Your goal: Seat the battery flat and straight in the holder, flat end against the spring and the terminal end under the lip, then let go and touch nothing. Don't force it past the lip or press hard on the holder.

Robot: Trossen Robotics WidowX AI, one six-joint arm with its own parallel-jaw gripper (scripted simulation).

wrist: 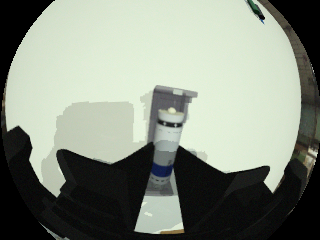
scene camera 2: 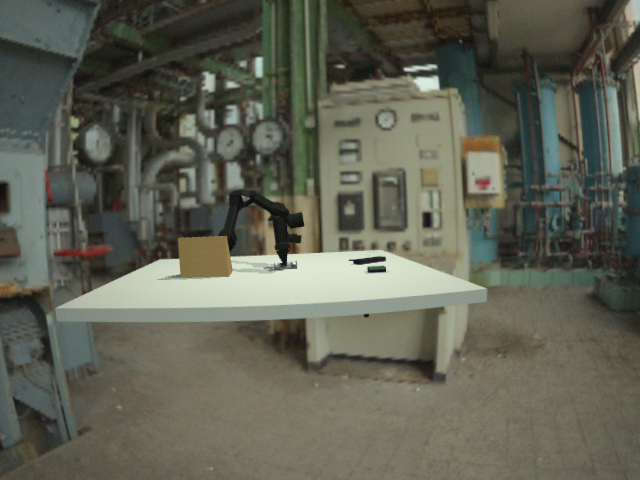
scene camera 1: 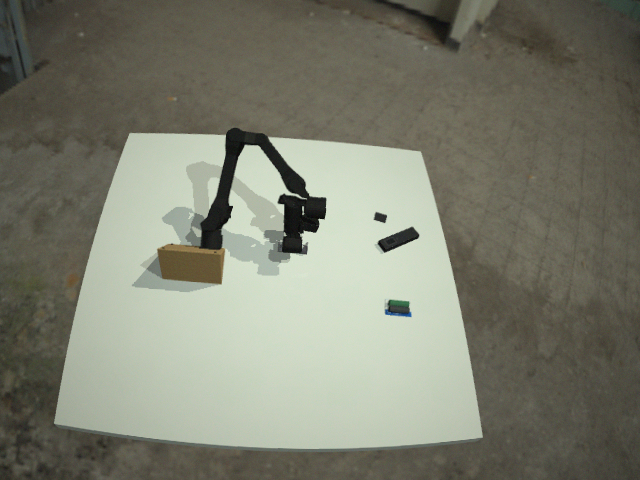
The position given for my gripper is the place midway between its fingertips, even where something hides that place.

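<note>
My gripper is there for me to see, and you'd find my gripper (scene camera 1: 292, 247) (wrist: 164, 148) in both of those views.
</note>
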